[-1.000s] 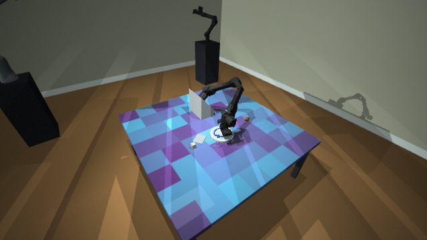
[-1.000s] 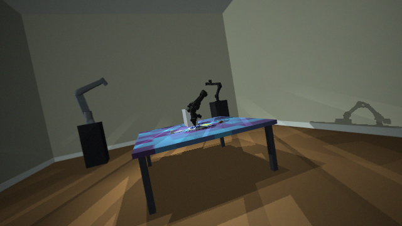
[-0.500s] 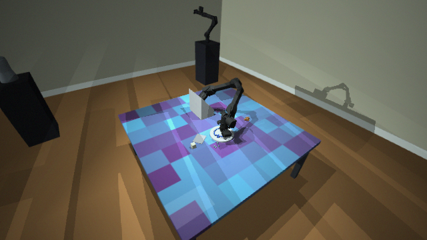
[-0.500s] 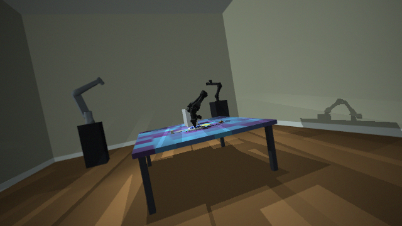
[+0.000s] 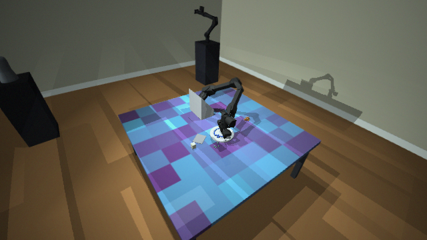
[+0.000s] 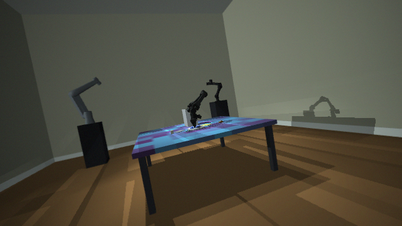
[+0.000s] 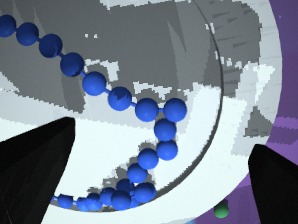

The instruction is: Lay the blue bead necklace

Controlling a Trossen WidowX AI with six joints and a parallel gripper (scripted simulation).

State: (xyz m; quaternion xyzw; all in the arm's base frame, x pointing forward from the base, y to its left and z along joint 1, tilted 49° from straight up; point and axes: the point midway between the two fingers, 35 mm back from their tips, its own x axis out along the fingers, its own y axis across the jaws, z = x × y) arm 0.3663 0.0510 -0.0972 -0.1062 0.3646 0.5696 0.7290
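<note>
Right now the round white bead board is 4 cm behind my gripper tip, 2 cm to the left of it and 2 cm below it. Also, from my gripper tip: cream cube (25 cm to the right, 6 cm behind, 1 cm below); yellow patch (19 cm to the left, 14 cm behind, 2 cm below); flat grey square (16 cm to the right, 11 cm behind, 2 cm below).
</note>
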